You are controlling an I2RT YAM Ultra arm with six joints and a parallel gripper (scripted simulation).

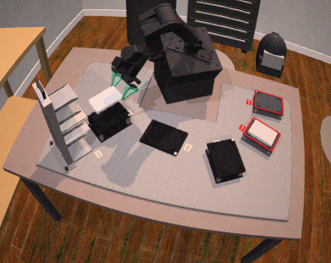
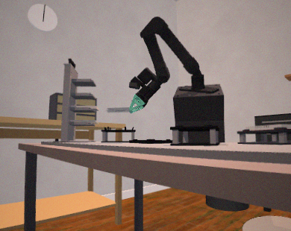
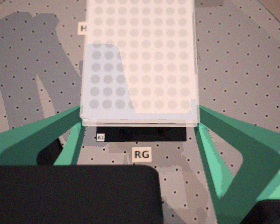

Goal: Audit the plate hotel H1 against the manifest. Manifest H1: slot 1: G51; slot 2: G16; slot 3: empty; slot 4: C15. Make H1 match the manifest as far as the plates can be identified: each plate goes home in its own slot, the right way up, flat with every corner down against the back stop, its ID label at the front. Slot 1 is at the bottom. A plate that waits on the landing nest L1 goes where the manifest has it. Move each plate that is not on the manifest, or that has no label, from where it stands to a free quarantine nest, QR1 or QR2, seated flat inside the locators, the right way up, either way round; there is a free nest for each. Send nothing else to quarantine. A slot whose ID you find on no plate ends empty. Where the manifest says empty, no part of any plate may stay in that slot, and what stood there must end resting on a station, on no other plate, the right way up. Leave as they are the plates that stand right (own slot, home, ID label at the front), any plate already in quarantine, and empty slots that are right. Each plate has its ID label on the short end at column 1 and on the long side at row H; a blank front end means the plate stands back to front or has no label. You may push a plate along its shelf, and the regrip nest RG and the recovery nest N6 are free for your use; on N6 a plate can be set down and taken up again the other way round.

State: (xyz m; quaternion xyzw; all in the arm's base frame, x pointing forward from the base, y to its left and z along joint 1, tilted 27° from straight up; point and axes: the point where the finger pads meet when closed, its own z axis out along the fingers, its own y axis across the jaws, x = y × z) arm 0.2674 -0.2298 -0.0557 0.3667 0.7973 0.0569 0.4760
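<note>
My hand is 11 cm above the black regrip nest, 5 cm short of it and 3 cm to the left of it. Also, from my hand: recovery nest N6: 21 cm to the left, 16 cm below, 5 cm ahead; then RG label: 16 cm below, 4 cm behind, 3 cm to the left; then H1 tag: 20 cm ahead, 16 cm below, 2 cm to the right.
</note>
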